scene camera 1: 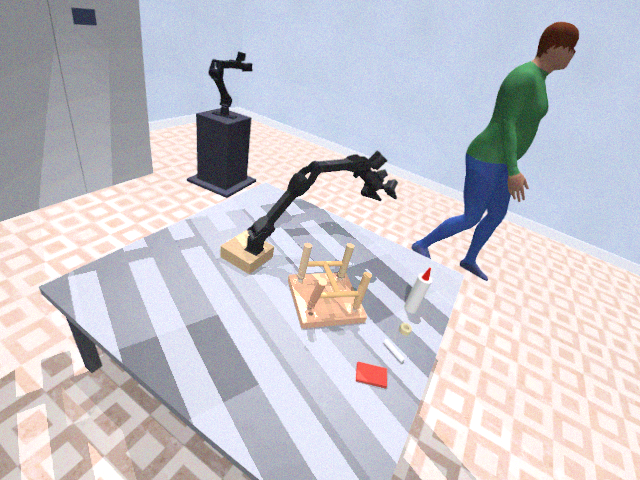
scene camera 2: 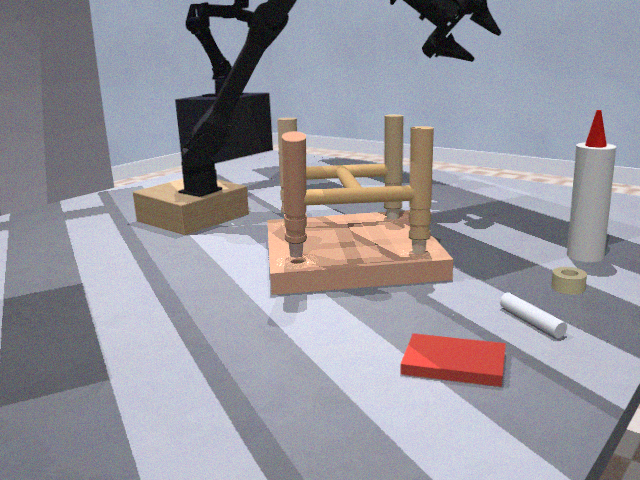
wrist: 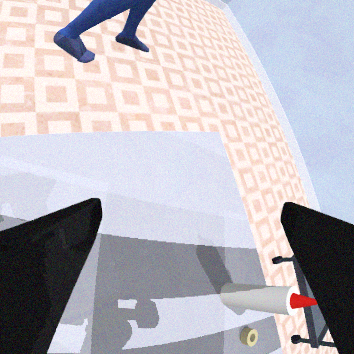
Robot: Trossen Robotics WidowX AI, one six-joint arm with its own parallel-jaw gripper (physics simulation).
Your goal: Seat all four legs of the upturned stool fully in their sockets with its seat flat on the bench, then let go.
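Frame: origin at the arm's base, x right, y back, z down, level; metres.
Where they show: gripper, fingertip midpoint: (scene camera 1: 388, 200) (scene camera 2: 486, 47) (wrist: 193, 209); arm's base at its link origin: (scene camera 1: 254, 249) (scene camera 2: 200, 191).
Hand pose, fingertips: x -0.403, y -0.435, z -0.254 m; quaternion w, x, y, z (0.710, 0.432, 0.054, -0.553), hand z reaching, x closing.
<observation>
Things, the pixels of their top centre, and the offset from my fingertips. "spot": a spot on its surface instead.
- stool's square seat at a spot on its surface: (scene camera 2: 361, 274) (scene camera 1: 334, 322) spot: dx +0.541, dy -0.022, dz +0.294 m
- near-left leg at its top centre: (scene camera 2: 291, 131) (scene camera 1: 320, 276) dx +0.564, dy +0.069, dz +0.094 m
- near-right leg at a spot on its surface: (scene camera 2: 421, 175) (scene camera 1: 363, 290) spot: dx +0.460, dy -0.075, dz +0.164 m
- far-right leg at a spot on its surface: (scene camera 2: 393, 149) (scene camera 1: 347, 258) spot: dx +0.323, dy +0.042, dz +0.158 m
- far-left leg at a spot on its surface: (scene camera 2: 287, 125) spot: dx +0.438, dy +0.176, dz +0.108 m
- white bottle at its top centre: (scene camera 2: 598, 110) (wrist: 318, 301) (scene camera 1: 430, 268) dx +0.264, dy -0.270, dz +0.086 m
- ring at its top centre: (scene camera 2: 569, 272) (wrist: 252, 337) (scene camera 1: 406, 327) dx +0.405, dy -0.276, dz +0.291 m
- white rod at its top centre: (scene camera 2: 532, 306) (scene camera 1: 394, 348) dx +0.532, dy -0.261, dz +0.294 m
- red block at its top centre: (scene camera 2: 454, 353) (scene camera 1: 372, 373) dx +0.670, dy -0.217, dz +0.301 m
The stool's square seat (scene camera 1: 336, 315) (scene camera 2: 361, 274) lies flat on the bench, underside up. The near-left leg (scene camera 1: 315, 296) (scene camera 2: 294, 180) is reddish; its narrow grey end shows above the seat, with part of a dark socket opening visible at its foot. The near-right leg (scene camera 1: 362, 290) (scene camera 2: 421, 175) and far-right leg (scene camera 1: 346, 260) (scene camera 2: 393, 149) also show grey ends above the seat. The far-left leg (scene camera 1: 305, 261) (scene camera 2: 287, 125) stands upright, its foot hidden in scene camera 2. Rails join the legs. My gripper (scene camera 1: 387, 197) (scene camera 2: 486, 46) (wrist: 193, 209) is open and empty, high beyond the stool.
A white bottle (scene camera 1: 416, 294) (scene camera 2: 590, 201) (wrist: 257, 297) with a red tip stands right of the stool. Near it are a ring (scene camera 1: 401, 329) (scene camera 2: 560, 283) (wrist: 244, 335), a white rod (scene camera 1: 393, 350) (scene camera 2: 532, 315) and a red block (scene camera 1: 371, 375) (scene camera 2: 454, 359). A person (scene camera 1: 519, 118) is beyond the bench.
</observation>
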